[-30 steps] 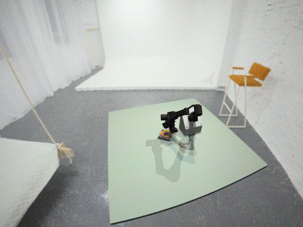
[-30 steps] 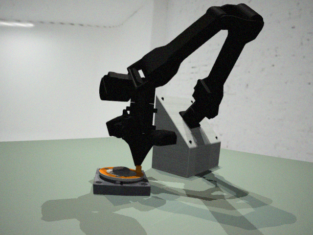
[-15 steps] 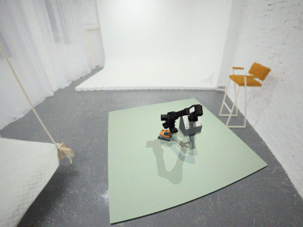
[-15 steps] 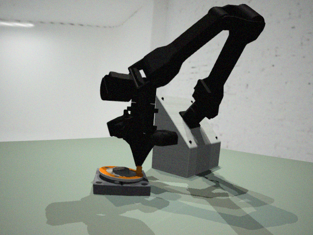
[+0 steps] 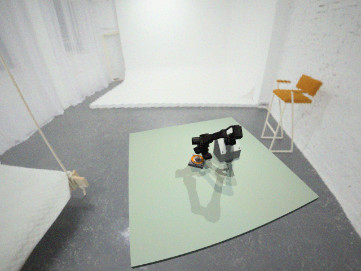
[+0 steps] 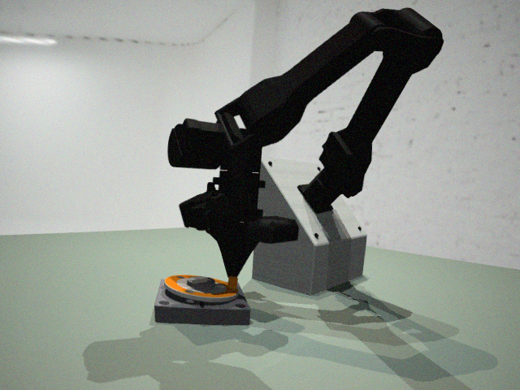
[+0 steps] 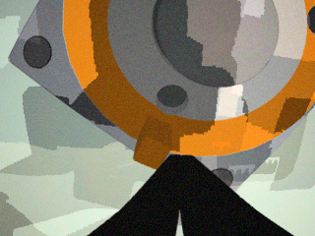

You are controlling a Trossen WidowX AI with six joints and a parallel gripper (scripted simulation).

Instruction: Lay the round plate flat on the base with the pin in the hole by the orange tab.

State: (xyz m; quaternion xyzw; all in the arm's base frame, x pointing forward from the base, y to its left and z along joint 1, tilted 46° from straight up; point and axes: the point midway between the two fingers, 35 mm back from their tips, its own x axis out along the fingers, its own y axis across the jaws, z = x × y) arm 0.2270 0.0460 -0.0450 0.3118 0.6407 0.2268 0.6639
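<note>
Right now my gripper tip is 50 mm short of the square base, 10 mm to the left of it and 20 mm above it.
</note>
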